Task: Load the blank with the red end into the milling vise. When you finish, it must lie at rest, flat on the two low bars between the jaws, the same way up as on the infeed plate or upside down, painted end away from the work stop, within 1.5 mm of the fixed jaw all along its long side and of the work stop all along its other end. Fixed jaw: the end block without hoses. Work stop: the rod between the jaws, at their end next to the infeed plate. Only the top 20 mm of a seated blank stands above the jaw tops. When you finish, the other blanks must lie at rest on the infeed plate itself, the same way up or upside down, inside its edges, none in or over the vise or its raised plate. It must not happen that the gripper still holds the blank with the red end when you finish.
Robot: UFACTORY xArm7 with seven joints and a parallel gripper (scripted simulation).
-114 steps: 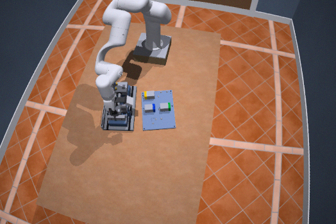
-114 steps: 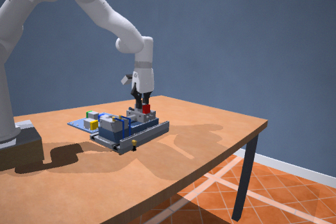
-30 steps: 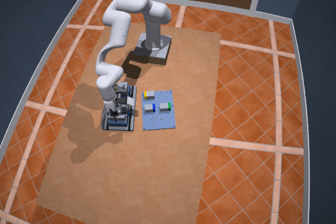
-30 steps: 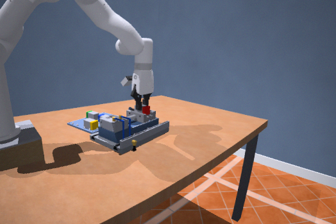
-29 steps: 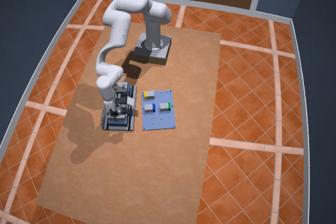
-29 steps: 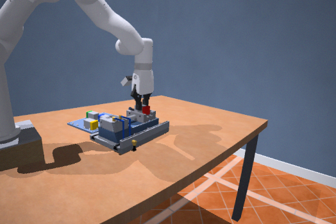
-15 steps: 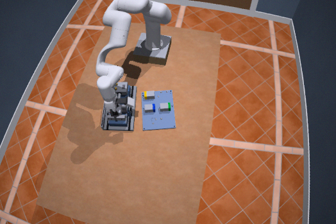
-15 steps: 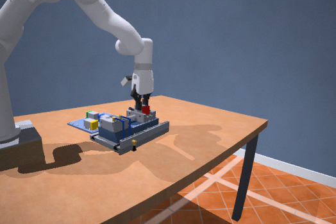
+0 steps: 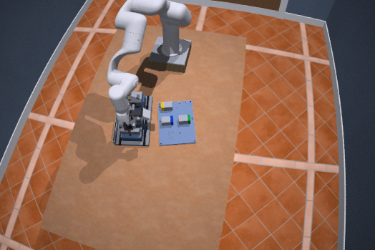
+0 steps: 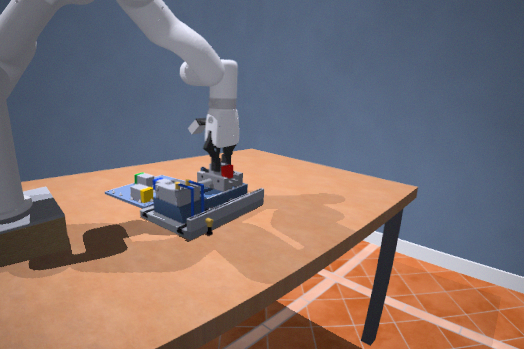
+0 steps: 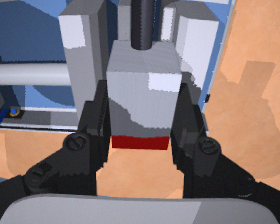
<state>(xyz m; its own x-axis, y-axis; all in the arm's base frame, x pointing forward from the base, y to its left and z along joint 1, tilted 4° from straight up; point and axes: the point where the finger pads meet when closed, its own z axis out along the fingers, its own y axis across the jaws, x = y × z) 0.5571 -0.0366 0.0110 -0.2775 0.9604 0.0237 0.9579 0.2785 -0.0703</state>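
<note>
The red-ended blank is 20 mm below my hand. Also, from my hand: hosed block: 160 mm behind, 50 mm to the right, 50 mm below; then work stop rod: 10 mm behind, 40 mm to the left, 30 mm below; then grey end block: 30 mm behind, 10 mm to the right, 50 mm below.
</note>
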